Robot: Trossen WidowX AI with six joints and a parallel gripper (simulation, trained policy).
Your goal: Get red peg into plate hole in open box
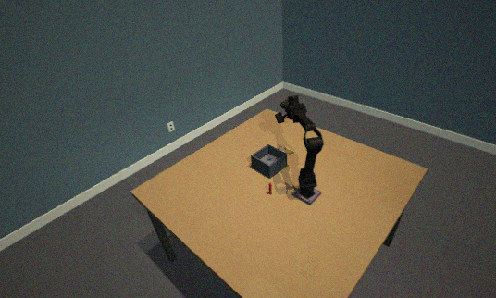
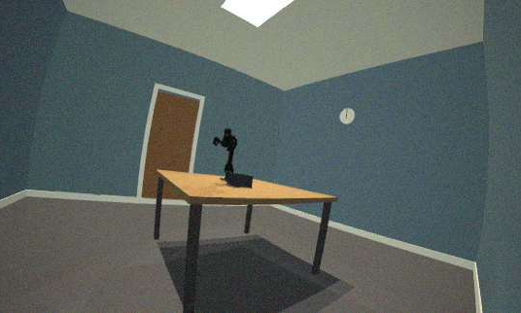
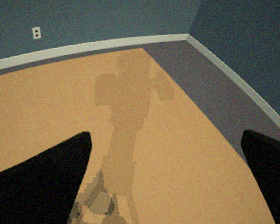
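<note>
Now: the red peg 370 mm to the left of my gripper tip, 250 mm below it and 240 mm behind it. From my gripper tip the other things lie so: plate 240 mm below, 210 mm to the left, 50 mm behind; grey box 260 mm below, 210 mm to the left, 50 mm behind.
</note>
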